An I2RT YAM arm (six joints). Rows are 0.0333 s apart.
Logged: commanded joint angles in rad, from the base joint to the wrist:
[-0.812 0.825 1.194 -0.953 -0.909 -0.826]
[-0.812 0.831 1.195 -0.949 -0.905 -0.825]
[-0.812 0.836 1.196 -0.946 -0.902 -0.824]
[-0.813 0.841 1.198 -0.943 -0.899 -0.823]
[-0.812 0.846 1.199 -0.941 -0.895 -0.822]
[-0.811 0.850 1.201 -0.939 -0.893 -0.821]
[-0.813 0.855 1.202 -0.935 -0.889 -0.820]
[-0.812 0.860 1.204 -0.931 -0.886 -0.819]
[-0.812 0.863 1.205 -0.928 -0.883 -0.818]
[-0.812 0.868 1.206 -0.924 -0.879 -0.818]
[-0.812 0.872 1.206 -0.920 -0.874 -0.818]
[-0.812 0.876 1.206 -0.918 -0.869 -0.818]
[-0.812 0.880 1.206 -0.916 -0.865 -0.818]
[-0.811 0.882 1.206 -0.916 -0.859 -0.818]
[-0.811 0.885 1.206 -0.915 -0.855 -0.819]
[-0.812 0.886 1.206 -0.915 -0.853 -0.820]
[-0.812 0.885 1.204 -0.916 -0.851 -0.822]
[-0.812 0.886 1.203 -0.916 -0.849 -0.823]
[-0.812 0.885 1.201 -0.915 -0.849 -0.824]
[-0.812 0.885 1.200 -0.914 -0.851 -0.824]
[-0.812 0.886 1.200 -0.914 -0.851 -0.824]
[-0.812 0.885 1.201 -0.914 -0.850 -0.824]
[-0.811 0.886 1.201 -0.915 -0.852 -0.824]
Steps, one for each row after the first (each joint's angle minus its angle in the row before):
[0.000 0.006 0.001 0.004 0.004 0.001]
[0.000 0.005 0.001 0.003 0.003 0.001]
[-0.001 0.005 0.002 0.003 0.003 0.001]
[0.001 0.005 0.001 0.002 0.004 0.001]
[0.001 0.004 0.002 0.002 0.002 0.001]
[-0.002 0.005 0.001 0.004 0.004 0.001]
[0.001 0.005 0.002 0.004 0.003 0.001]
[0.000 0.003 0.001 0.003 0.003 0.001]
[0.000 0.005 0.001 0.004 0.004 0.000]
[0.000 0.004 0.000 0.004 0.005 0.000]
[0.000 0.004 0.000 0.002 0.005 0.000]
[0.000 0.004 0.000 0.002 0.004 0.000]
[0.001 0.002 0.000 0.000 0.006 0.000]
[0.000 0.003 0.000 0.001 0.004 -0.001]
[-0.001 0.001 0.000 0.000 0.002 -0.001]
[0.000 -0.001 -0.002 -0.001 0.002 -0.002]
[0.000 0.001 -0.001 0.000 0.002 -0.001]
[0.000 -0.001 -0.002 0.001 0.000 -0.001]
[0.000 0.000 -0.001 0.001 -0.002 0.000]
[0.000 0.001 0.000 0.000 0.000 0.000]
[0.000 -0.001 0.001 0.000 0.001 0.000]
[0.001 0.001 0.000 -0.001 -0.002 0.000]

